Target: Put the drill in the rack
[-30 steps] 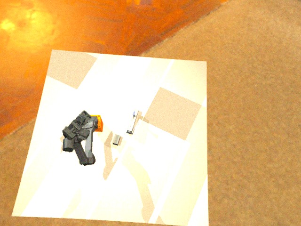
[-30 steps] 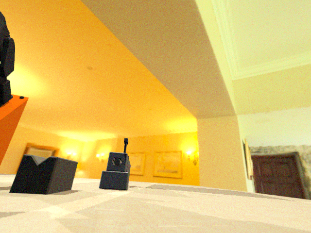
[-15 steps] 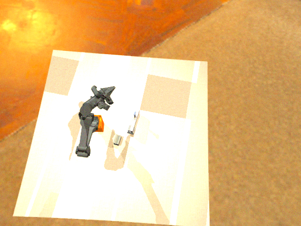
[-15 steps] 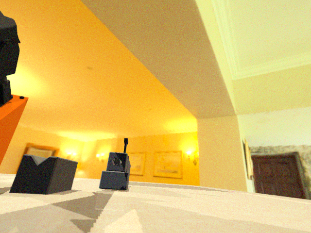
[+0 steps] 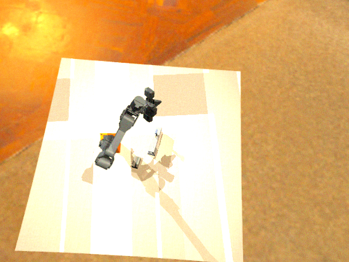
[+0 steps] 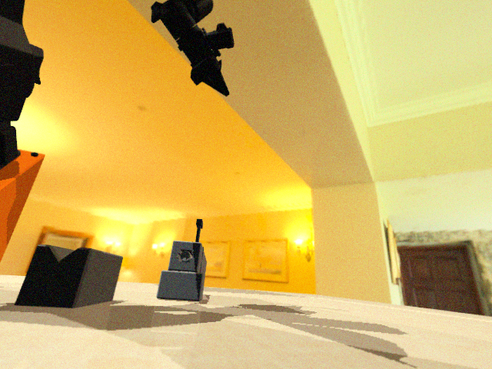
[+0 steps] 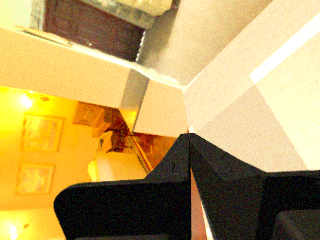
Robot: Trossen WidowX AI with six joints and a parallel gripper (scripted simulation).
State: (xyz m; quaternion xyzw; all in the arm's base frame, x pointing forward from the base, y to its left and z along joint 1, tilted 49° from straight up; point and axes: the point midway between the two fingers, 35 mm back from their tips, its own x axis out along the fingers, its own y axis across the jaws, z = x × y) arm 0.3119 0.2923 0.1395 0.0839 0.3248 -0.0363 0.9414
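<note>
My gripper tip is now 360 mm above the key, 40 mm to the left of it and 40 mm past it. From my gripper tip the other things lie so: drill 410 mm below, 100 mm to the right, 50 mm behind; then grey stepped block 420 mm below, 80 mm to the right, 50 mm behind.
</note>
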